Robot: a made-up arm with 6 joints.
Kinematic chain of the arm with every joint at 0, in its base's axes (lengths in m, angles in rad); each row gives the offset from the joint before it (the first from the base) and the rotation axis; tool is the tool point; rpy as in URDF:
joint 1: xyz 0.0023 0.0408 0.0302 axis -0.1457 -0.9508 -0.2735
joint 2: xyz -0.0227 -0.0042 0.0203 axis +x
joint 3: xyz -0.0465 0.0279 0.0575 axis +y
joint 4: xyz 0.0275 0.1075 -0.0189 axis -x
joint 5: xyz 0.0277 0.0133 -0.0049 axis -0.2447 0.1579 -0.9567
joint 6: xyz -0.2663 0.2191 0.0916 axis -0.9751 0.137 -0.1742
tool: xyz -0.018 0.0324 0.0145 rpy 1.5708 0 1.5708
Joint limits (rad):
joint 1: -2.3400..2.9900
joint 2: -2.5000..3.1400
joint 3: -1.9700..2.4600
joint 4: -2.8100..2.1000
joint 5: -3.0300..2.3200
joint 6: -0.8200..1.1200
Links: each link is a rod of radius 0.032 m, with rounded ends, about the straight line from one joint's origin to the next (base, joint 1, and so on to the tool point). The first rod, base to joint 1, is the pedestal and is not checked.
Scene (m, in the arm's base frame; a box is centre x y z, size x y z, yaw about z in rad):
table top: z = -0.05
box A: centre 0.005 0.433 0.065 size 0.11 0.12 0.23 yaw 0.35
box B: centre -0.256 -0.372 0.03 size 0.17 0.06 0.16 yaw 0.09
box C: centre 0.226 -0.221 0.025 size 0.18 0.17 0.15 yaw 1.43
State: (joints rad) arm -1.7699 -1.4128 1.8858 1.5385 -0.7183 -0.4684
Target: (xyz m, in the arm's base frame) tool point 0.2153 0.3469 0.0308
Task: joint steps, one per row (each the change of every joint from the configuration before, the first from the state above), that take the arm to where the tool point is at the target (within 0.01 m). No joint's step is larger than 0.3 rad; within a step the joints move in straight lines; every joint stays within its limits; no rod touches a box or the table.
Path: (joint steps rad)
1: -0.1900 0.2307 -0.2384 -0.1830 -0.0732 0.0466
2: -0.1901 0.2307 -0.2384 -0.1830 -0.0732 0.0466
3: -0.1900 0.2308 -0.2384 -0.1830 -0.0732 0.0466
4: 0.2446 0.0715 0.1790 0.0358 -0.0715 -0.0393
5: 0.2445 0.0716 0.1790 0.0358 -0.0716 -0.0392
6: 0.2446 0.0716 0.1790 0.0358 -0.0715 -0.0393

